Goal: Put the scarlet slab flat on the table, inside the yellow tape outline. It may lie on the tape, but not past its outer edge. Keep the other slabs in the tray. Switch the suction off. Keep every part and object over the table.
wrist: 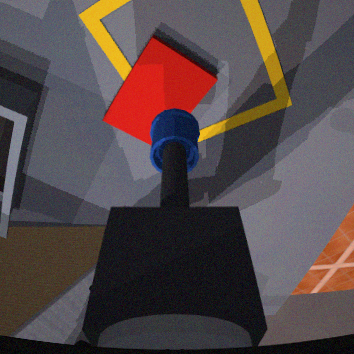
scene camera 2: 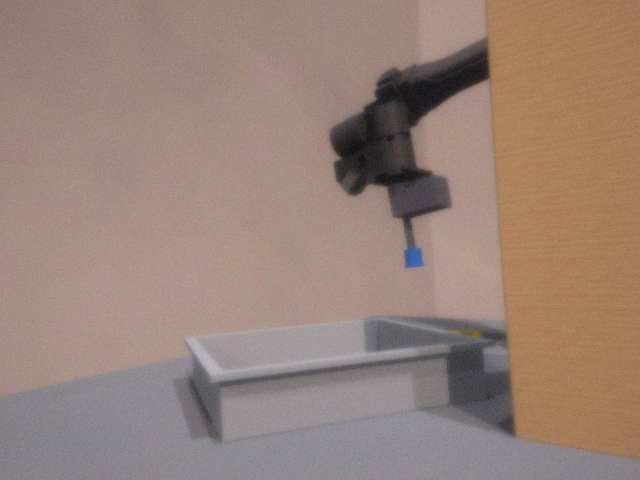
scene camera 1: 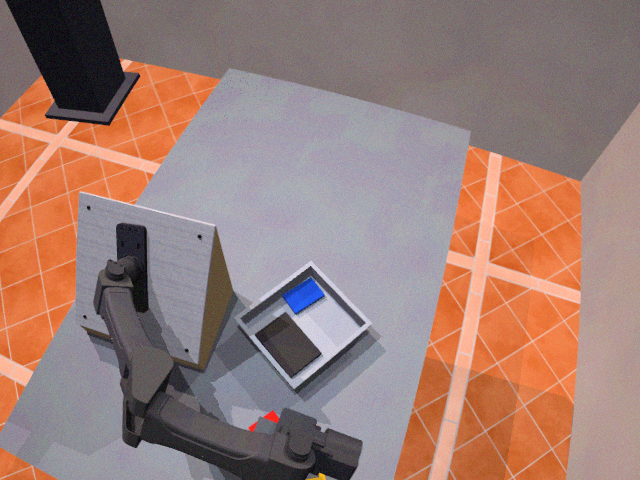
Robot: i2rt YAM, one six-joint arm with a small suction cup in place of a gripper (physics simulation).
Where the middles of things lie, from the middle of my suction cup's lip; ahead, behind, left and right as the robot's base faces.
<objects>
I see my suction cup 110 mm above the scarlet slab (wrist: 162,77), 30 mm past it and 20 mm to the right of it. The rest, counted from my suction cup: grey tray (scene camera 2: 252,383): 300 mm to the left, 90 mm below, 20 mm behind; blue slab (scene camera 1: 306,293): 380 mm to the left, 110 mm below, 30 mm behind; dark brown slab (scene camera 1: 291,348): 250 mm to the left, 110 mm below, 40 mm behind.
</objects>
